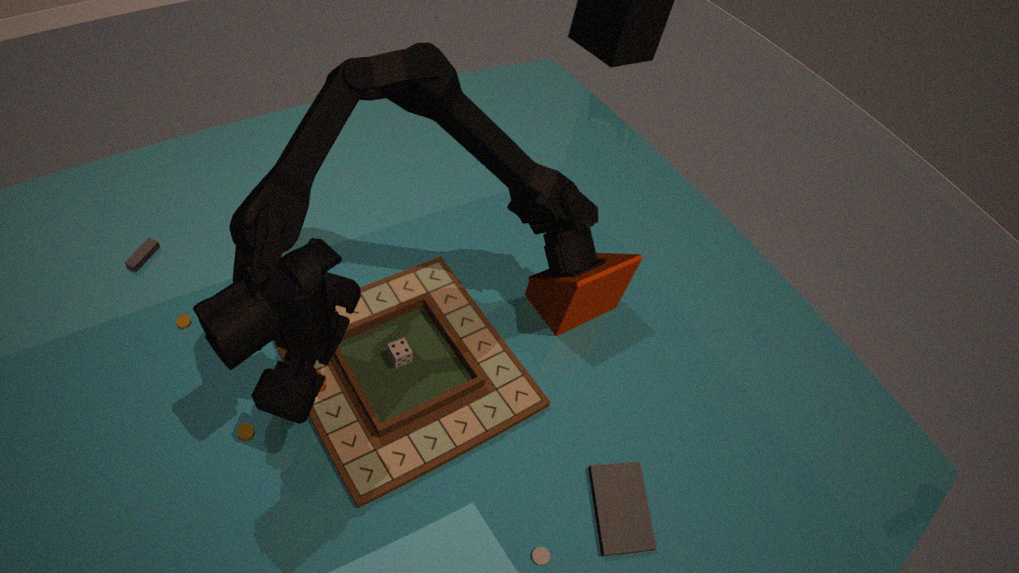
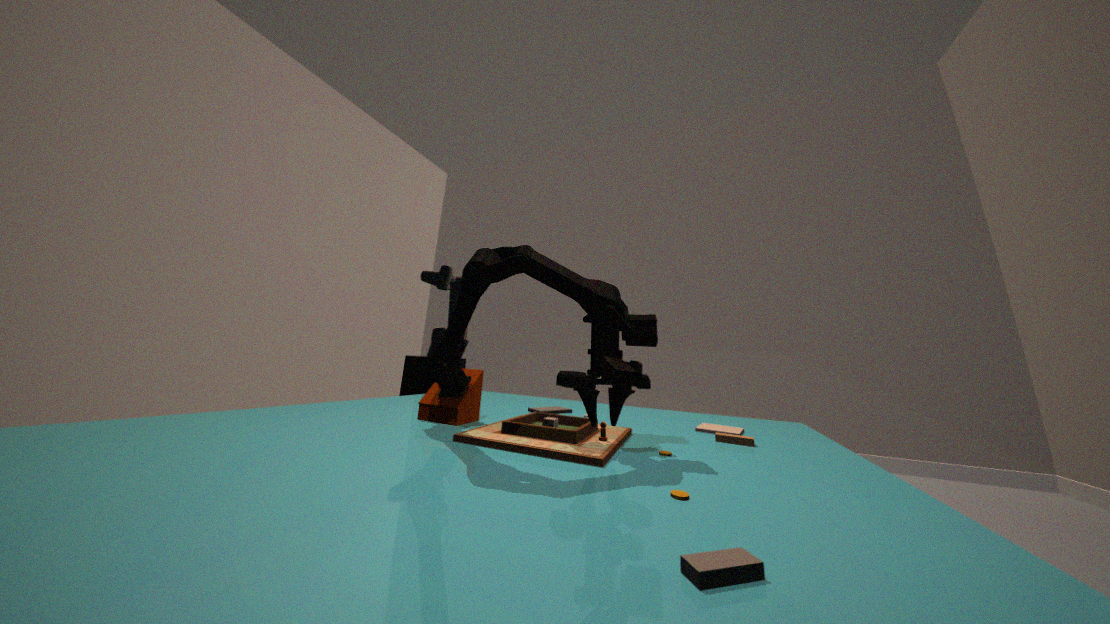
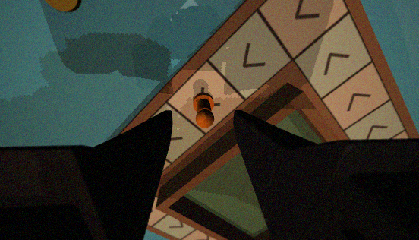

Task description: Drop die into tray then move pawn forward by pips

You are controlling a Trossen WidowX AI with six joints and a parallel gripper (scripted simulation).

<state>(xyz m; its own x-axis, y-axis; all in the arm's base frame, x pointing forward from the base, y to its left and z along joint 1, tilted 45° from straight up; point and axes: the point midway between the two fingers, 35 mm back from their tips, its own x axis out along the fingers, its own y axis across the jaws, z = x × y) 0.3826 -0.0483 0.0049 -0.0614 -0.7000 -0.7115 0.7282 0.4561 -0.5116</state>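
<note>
The orange pawn lies 10 mm below my gripper tip. From my gripper tip the other things lie so: green dice tray (110 mm behind, 20 mm to the left, 30 mm below); then white disc (120 mm behind, 330 mm to the left, 40 mm below); then white die (110 mm behind, 10 mm to the left, 10 mm below).
</note>
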